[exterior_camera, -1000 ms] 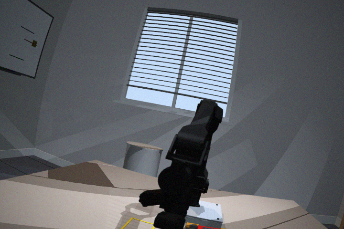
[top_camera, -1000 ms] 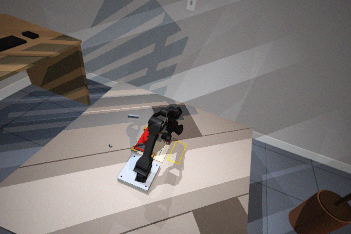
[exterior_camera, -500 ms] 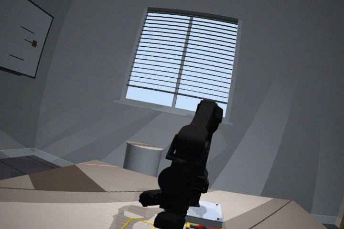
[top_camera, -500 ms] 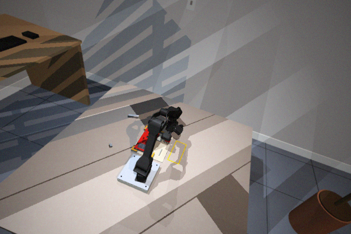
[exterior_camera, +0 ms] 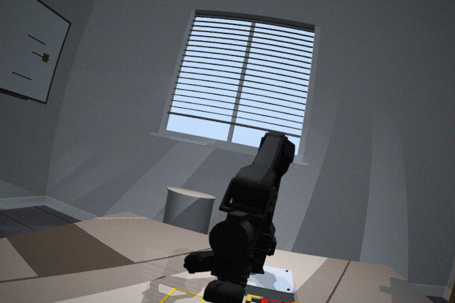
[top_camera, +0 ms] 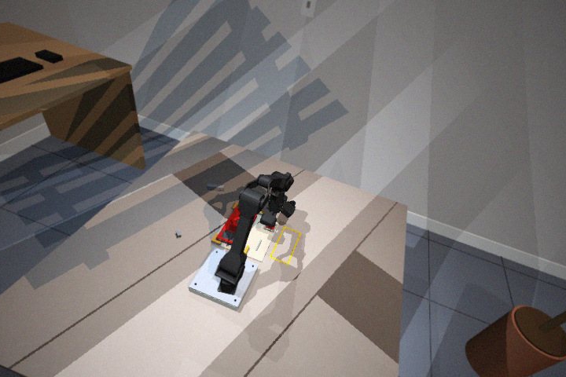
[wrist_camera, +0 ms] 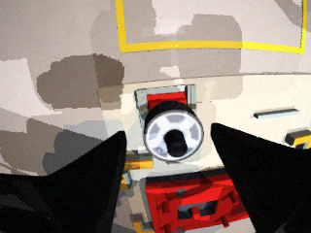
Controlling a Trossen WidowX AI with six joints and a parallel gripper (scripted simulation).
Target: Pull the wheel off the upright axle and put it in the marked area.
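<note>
Right now the upright post is right at my gripper tip.
</note>
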